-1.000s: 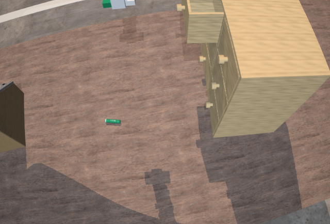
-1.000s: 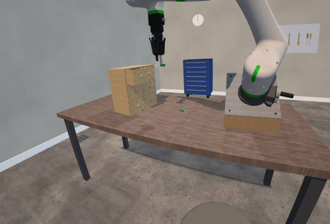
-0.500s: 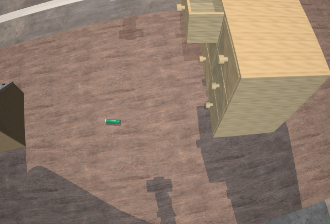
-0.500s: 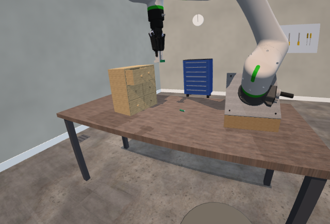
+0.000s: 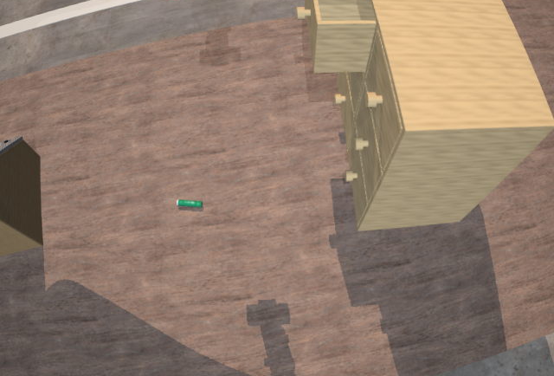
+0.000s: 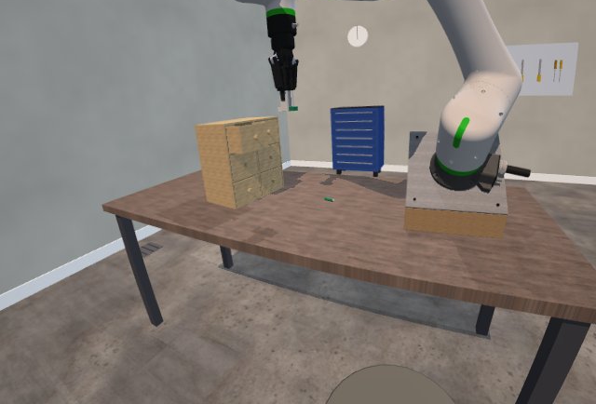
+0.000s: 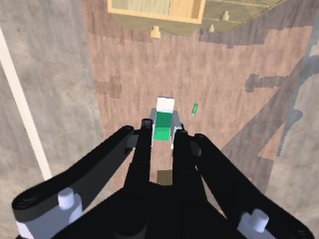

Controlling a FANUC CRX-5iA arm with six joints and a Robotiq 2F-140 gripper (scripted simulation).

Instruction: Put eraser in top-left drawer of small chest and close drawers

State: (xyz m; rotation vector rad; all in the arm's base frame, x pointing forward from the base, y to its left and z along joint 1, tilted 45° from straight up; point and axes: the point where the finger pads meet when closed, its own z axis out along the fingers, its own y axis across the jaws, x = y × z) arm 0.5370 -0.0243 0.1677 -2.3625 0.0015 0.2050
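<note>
Right now my hand is 3 cm above the eraser and 1 cm short of it. Round my hand: green cylinder (38 cm below, 13 cm to the right, 8 cm behind).
</note>
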